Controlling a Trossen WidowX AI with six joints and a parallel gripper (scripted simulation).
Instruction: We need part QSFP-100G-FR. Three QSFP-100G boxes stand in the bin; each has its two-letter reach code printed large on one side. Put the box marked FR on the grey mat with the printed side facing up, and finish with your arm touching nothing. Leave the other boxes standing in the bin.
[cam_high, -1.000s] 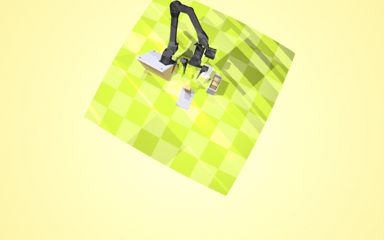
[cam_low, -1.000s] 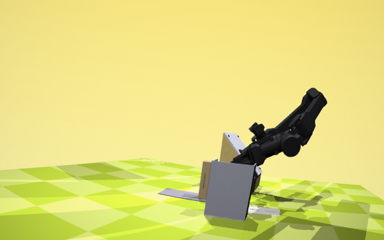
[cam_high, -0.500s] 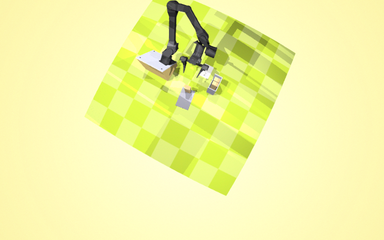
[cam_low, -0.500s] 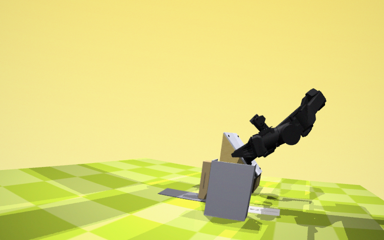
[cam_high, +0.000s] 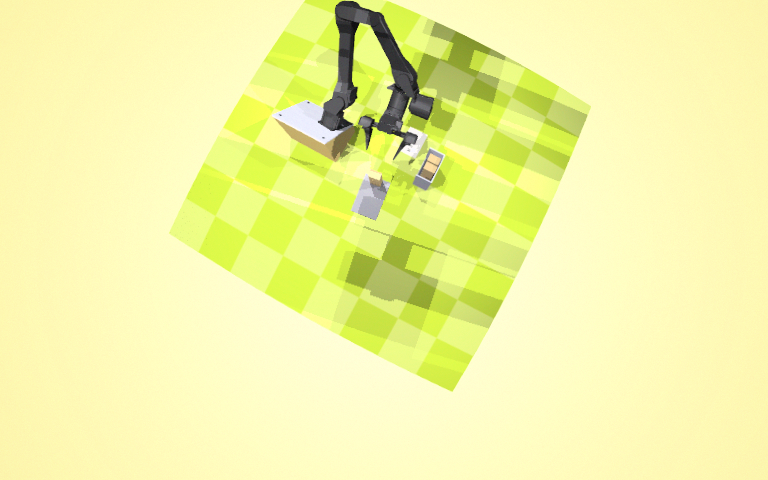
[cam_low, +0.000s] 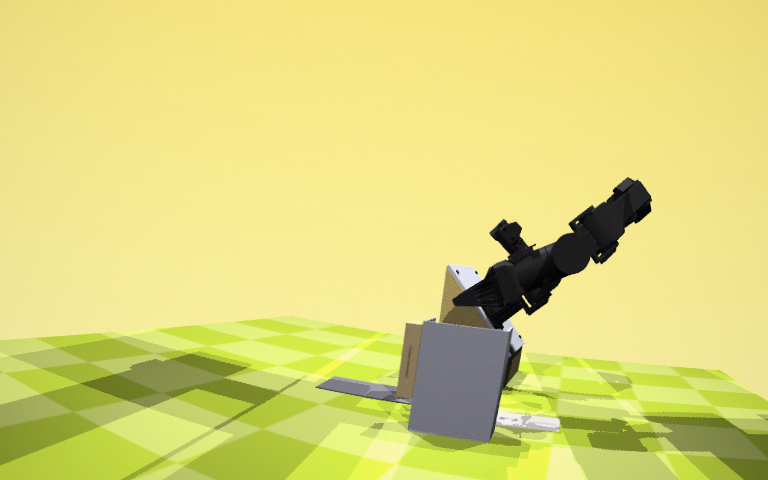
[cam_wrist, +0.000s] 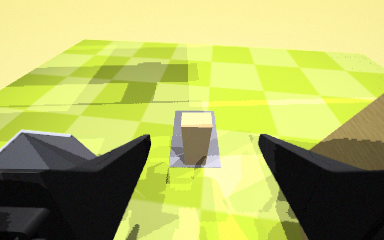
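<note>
Now: the grey mat 160 mm below my gripper tip, 110 mm to the right of it and 30 mm ahead of it. The rest, counted from my gripper tip: thin white slab: 160 mm below, 150 mm to the left, 40 mm ahead.
</note>
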